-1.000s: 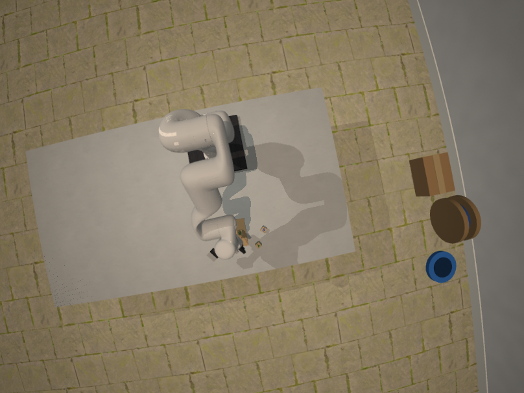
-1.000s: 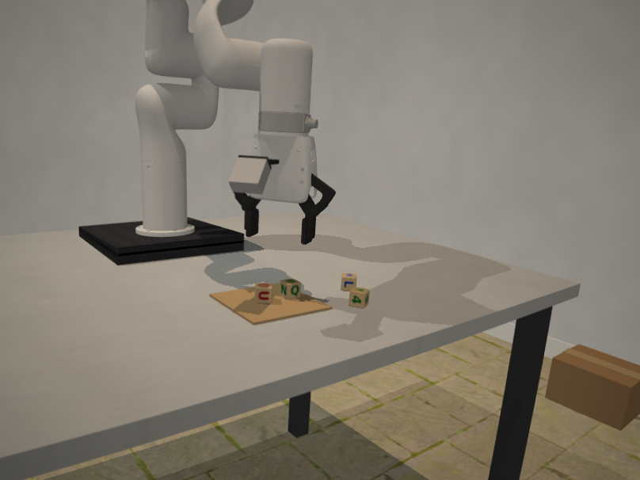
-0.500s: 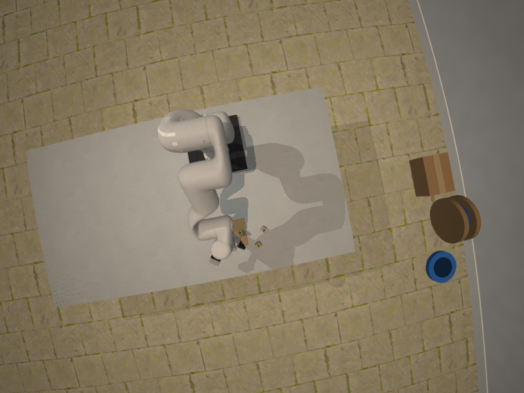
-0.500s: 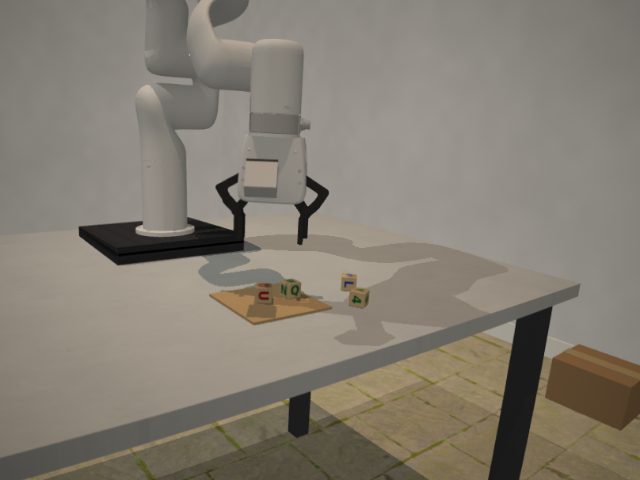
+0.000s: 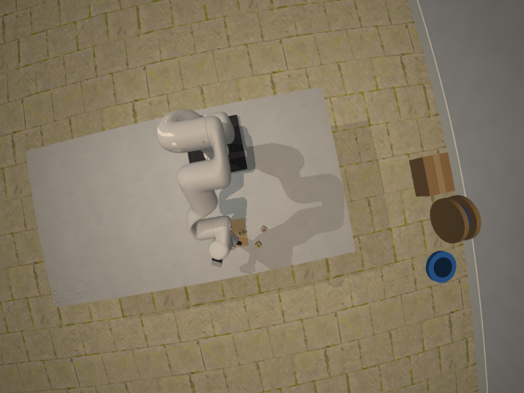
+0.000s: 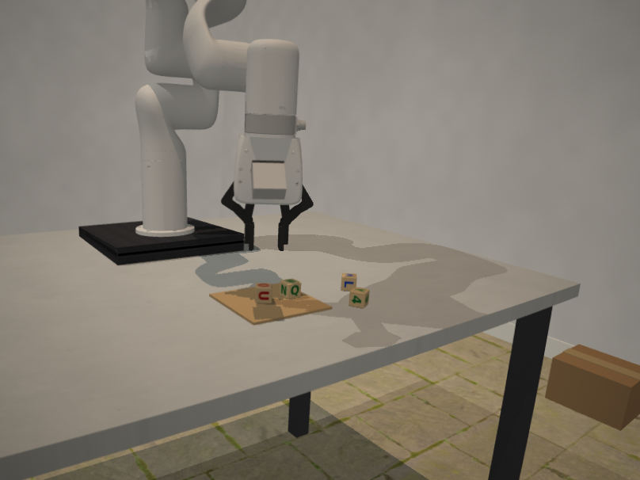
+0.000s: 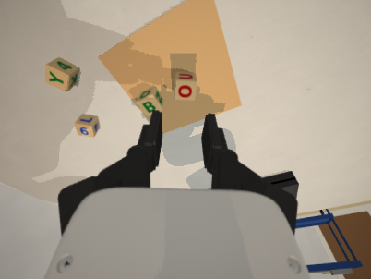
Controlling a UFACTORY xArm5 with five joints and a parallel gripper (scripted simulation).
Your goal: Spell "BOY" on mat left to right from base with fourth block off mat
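The tan mat is 10 mm to the left of my hand and 100 mm below it.
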